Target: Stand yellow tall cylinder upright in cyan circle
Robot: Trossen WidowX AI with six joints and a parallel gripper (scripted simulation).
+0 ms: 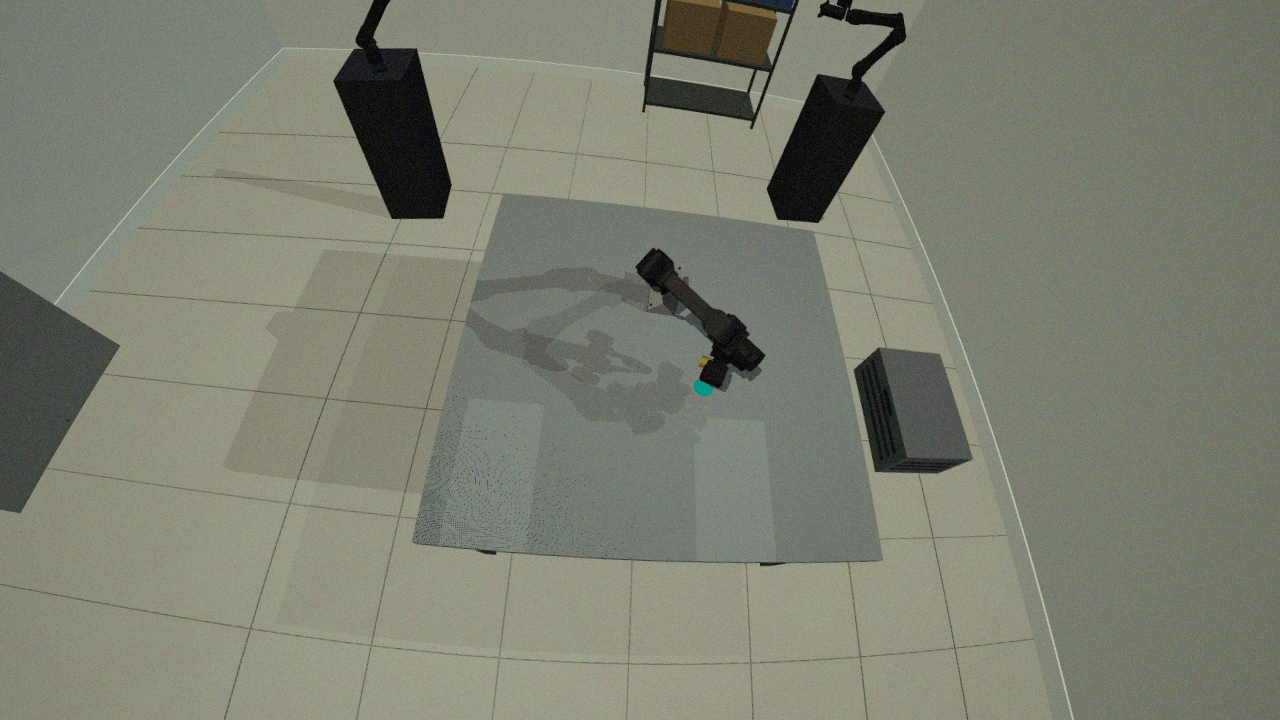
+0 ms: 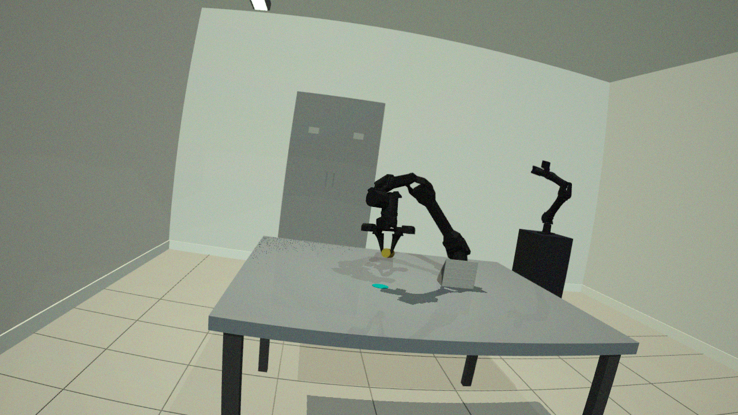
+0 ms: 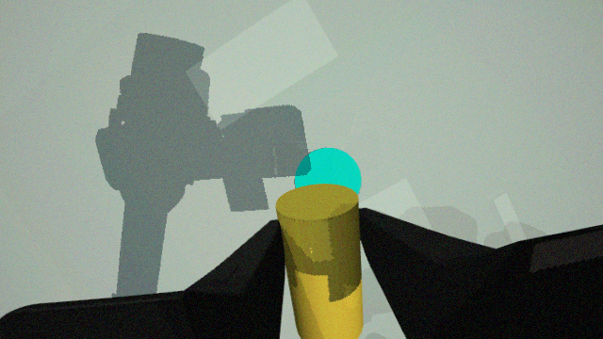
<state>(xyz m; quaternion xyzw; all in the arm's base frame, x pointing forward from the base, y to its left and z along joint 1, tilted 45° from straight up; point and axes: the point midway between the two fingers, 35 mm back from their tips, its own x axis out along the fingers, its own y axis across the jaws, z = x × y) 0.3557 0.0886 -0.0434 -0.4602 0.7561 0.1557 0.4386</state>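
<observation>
My gripper tip is 13 cm above the cyan circle and 1 cm to the left of it. Round my gripper tip: yellow tall cylinder: 2 cm to the right, 1 cm behind.
</observation>
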